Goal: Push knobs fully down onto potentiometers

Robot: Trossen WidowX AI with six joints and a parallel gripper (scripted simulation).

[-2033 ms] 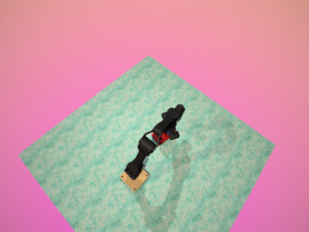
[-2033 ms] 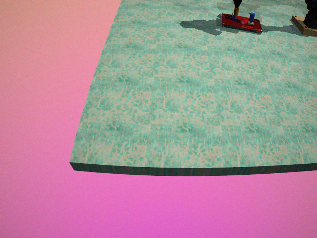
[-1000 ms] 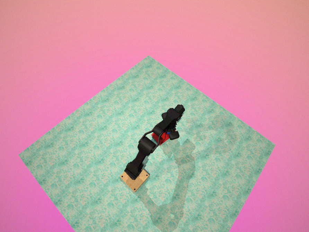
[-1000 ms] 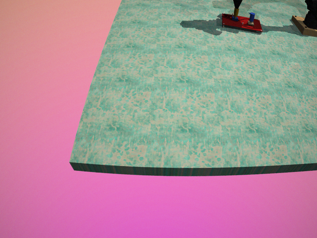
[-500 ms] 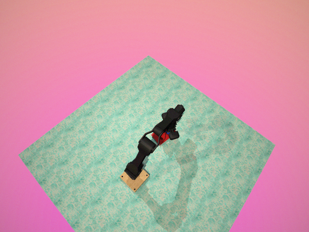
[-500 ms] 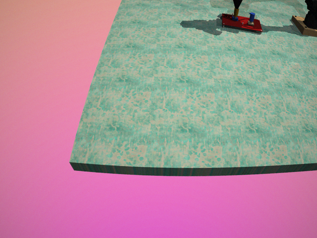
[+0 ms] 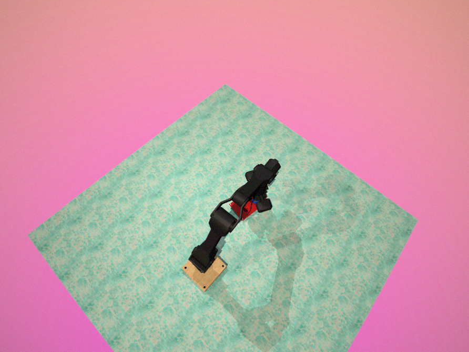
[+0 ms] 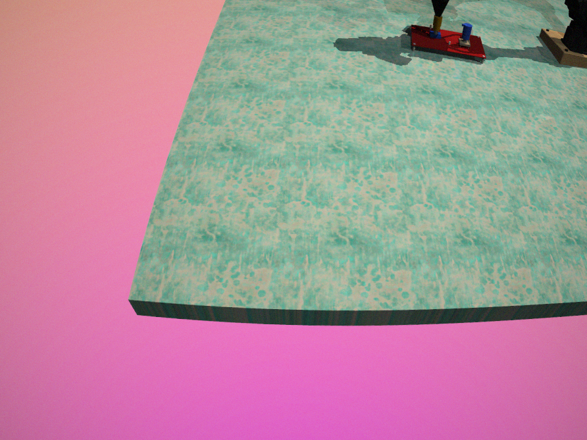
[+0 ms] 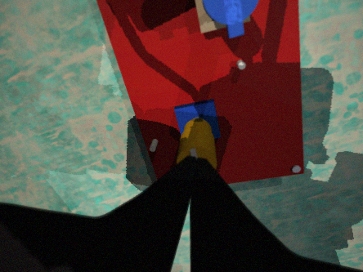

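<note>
The blue potentiometer lies 3 cm below my gripper tip. Also, from my gripper tip: tan potentiometer: 6 cm behind, 3 cm to the left, 2 cm below.
</note>
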